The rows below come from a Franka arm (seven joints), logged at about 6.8 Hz.
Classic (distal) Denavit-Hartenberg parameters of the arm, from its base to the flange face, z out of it. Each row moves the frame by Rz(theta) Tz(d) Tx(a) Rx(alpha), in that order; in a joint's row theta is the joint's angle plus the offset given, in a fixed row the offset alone. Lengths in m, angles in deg.
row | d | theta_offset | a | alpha
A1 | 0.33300 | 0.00 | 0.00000 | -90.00
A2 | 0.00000 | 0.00 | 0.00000 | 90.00
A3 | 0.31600 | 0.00 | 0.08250 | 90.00
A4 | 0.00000 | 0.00 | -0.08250 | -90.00
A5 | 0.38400 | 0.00 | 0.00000 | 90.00
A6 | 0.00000 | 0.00 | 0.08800 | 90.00
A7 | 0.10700 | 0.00 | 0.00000 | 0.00
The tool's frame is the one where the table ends.
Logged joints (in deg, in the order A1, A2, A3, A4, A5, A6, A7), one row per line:
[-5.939, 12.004, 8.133, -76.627, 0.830, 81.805, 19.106]
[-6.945, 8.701, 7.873, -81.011, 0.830, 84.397, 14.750]
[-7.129, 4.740, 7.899, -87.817, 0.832, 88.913, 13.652]
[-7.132, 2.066, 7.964, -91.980, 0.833, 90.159, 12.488]
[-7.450, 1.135, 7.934, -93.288, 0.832, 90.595, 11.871]
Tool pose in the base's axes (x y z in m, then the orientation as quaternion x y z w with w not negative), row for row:
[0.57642, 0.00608, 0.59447, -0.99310, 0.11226, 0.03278, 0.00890]
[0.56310, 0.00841, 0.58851, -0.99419, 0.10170, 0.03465, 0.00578]
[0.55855, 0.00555, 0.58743, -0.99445, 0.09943, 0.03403, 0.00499]
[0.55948, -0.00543, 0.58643, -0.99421, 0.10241, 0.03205, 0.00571]
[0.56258, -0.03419, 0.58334, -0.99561, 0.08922, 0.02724, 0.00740]
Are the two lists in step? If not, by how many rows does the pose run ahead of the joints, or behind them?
The pose runs 2 rows ahead of the joints: the pose in row i belongs to the joints in row i + 2.
